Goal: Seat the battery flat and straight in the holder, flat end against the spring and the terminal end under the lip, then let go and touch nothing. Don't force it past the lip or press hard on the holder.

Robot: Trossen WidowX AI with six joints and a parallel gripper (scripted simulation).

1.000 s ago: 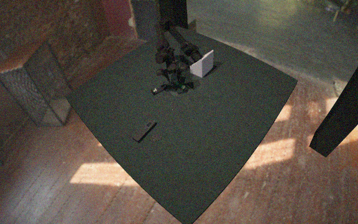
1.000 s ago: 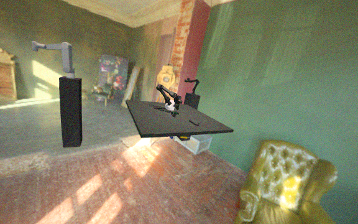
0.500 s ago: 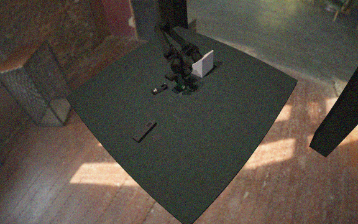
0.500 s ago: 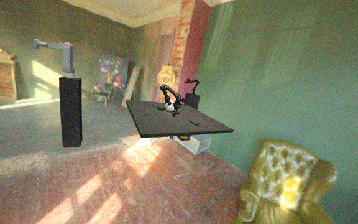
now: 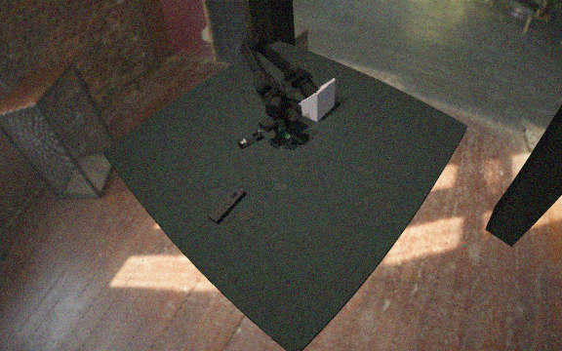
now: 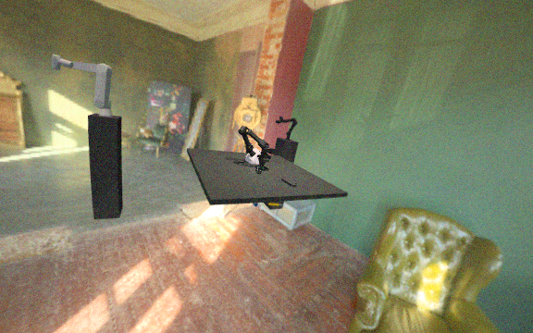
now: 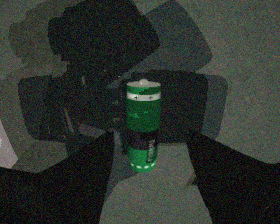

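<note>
My gripper tip is 20 mm above the battery.
</note>
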